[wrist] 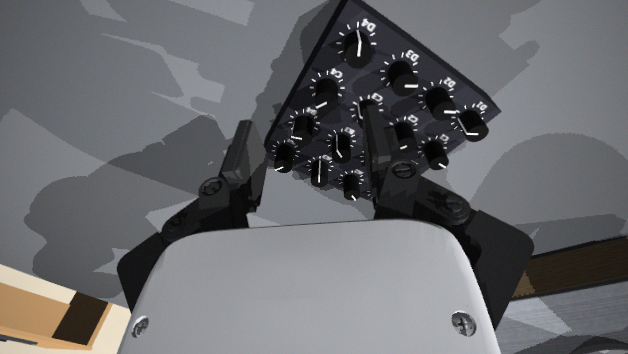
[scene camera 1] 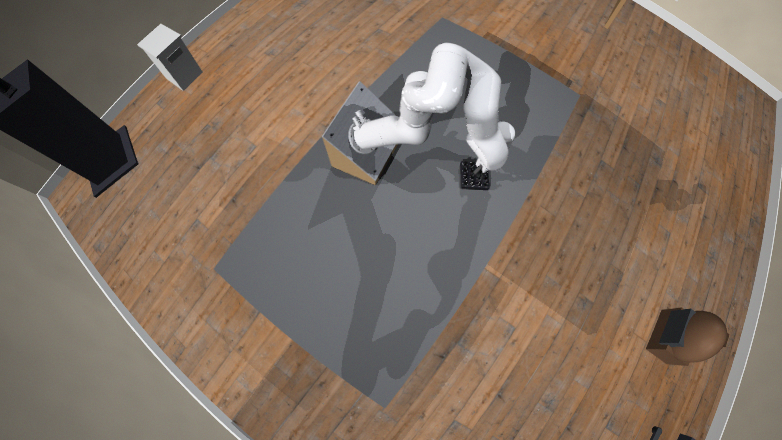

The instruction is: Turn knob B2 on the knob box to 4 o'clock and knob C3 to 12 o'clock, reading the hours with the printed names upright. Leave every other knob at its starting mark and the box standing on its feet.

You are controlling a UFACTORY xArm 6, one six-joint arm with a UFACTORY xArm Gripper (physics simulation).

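Places are measured from the arm's base along level axes (x ahead, y left, z up), in centimetres.
Pixels of known places: gripper, between the fingertips: (wrist: 311, 133) (scene camera 1: 485, 171); arm's base, origin of its link: (scene camera 1: 363, 136).
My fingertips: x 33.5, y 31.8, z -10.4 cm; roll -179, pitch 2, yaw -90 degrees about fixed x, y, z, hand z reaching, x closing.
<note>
Ahead of a thing's pixels: the offset from my fingertips to its top centre. Level surfaces: height alone.
The black knob box {dx -1.6, dy -3.4, dz +0.3 cm} (scene camera 1: 473, 188) (wrist: 430, 65) lies knob side up on the grey mat, its printed names upside down in the wrist view. My gripper (scene camera 1: 479, 167) (wrist: 311, 133) is open, its fingers apart and pointing toward the box. The right finger covers knob B2 and part of knob C3 {dx +0.4, dy -3.2, dz +0.0 cm} (wrist: 361, 107), whose white mark partly shows at the finger's left. Knob B3 {dx -1.8, dy -1.6, dz +0.2 cm} (wrist: 341, 146) and knob B4 {dx -0.1, dy +0.5, dz +0.2 cm} (wrist: 303, 126) show in the gap seen between the fingers. Whether either finger touches the box is unclear. B2's mark is hidden.
The arm's base stands on a slanted wooden pedestal (scene camera 1: 349, 166) on the grey mat {dz -3.6 cm} (scene camera 1: 306, 257). A dark tower (scene camera 1: 60, 120) and a white cabinet (scene camera 1: 174, 57) stand at the left. A brown rounded object (scene camera 1: 705, 336) is at the right. Knob D1 {dx -1.0, dy -9.1, dz +0.2 cm} (wrist: 472, 125) is outside the right finger.
</note>
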